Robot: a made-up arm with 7 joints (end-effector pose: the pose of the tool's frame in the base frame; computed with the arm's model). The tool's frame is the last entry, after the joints. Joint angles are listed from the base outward.
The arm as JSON. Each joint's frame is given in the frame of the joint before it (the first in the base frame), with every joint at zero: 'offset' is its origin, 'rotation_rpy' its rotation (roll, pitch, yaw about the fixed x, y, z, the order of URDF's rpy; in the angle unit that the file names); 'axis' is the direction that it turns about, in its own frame. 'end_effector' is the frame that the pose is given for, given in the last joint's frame.
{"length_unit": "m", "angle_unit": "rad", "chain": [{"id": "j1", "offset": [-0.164, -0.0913, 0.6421], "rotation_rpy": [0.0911, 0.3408, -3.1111], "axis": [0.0, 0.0, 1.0]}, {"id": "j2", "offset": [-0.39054, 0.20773, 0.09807], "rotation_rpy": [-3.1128, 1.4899, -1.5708], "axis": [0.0, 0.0, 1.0]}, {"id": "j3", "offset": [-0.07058, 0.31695, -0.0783], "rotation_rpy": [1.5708, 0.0, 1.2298], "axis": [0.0, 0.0, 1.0]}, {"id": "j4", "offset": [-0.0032, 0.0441, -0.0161], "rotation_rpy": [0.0, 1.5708, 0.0], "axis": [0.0, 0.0, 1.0]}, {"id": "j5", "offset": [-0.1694, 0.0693, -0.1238], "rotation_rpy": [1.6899, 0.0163, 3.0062], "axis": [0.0, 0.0, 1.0]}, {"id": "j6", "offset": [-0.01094, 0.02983, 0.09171], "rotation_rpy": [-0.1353, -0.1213, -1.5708], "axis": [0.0, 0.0, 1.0]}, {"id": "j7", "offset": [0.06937, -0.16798, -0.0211], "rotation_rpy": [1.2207, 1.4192, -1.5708], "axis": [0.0, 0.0, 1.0]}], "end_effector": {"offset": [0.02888, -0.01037, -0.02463], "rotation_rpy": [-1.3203, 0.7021, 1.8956]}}
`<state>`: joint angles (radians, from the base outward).
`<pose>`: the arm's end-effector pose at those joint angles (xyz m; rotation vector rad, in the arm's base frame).
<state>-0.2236 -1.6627 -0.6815 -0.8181 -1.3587 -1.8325 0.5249</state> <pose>0.0757 -0.5631 0.3481 0.3443 1.1842 -0.4170</pose>
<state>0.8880 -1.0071 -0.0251 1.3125 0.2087 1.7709 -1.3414</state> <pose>0.0210 0.2542 0.7285 -0.8021 -1.1691 1.8353</pose>
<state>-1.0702 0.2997 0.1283 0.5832 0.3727 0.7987 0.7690</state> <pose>-0.1613 -0.4553 0.7787 1.3496 1.2875 -1.1251</pose>
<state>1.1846 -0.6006 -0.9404 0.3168 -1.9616 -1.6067 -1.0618</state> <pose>0.2675 0.1783 0.5220 0.2148 2.1995 -1.1384</pose>
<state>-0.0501 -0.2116 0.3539 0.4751 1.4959 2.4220 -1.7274</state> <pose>0.3934 -0.3243 0.7997 2.5909 0.4481 0.7832</pose>
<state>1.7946 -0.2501 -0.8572 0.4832 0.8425 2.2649 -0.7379</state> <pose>-0.0683 0.4692 0.4755 -0.3995 2.4254 -0.0665</pose>
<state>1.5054 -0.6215 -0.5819 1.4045 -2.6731 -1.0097 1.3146</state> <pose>-0.2272 0.2626 0.7245 -0.8391 1.3977 0.0791</pose>
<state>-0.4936 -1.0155 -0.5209 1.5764 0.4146 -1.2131 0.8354</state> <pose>0.2330 -0.5435 0.6574 0.7043 -1.5657 -2.5614</pose>
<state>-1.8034 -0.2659 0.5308 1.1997 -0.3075 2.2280 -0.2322</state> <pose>-0.1566 -0.6500 0.7057 -2.2476 0.3337 0.0416</pose>
